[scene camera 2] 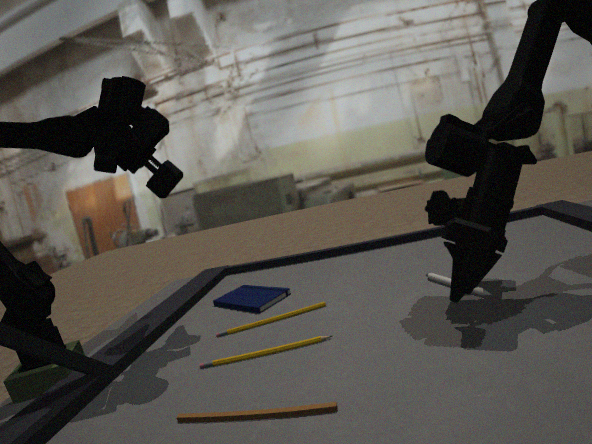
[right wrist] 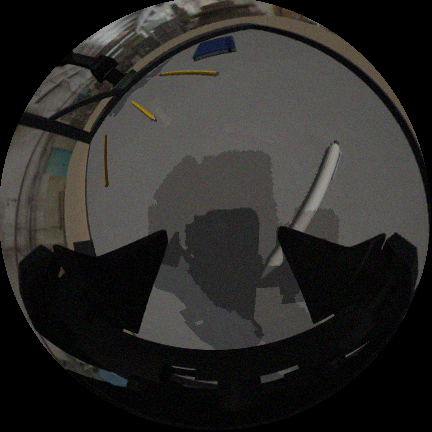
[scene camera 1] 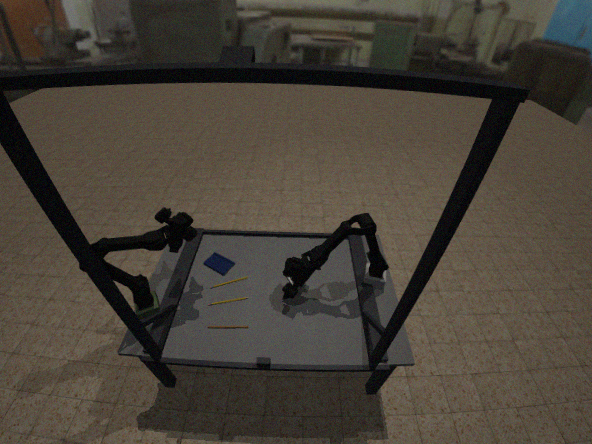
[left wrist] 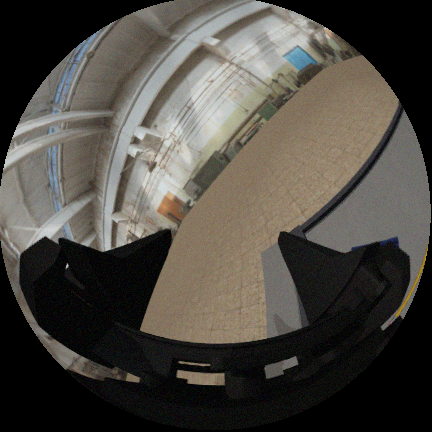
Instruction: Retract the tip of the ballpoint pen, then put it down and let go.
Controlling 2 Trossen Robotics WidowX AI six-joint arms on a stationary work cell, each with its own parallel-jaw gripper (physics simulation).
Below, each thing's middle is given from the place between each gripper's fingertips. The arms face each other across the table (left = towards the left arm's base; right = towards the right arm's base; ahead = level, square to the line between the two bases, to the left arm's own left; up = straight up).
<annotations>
My left gripper is now 4 cm past the blue notebook (scene camera 2: 256, 299), 14 cm to the left of it and 32 cm above it. The rest, counted from my left hand: white ballpoint pen (right wrist: 330, 163): 21 cm behind, 49 cm to the right, 32 cm below.
The white ballpoint pen is 7 cm ahead of my right hand, 3 cm to the right of it and 1 cm below it. Round my right hand: blue notebook: 24 cm ahead, 32 cm to the left, 1 cm below.
</annotations>
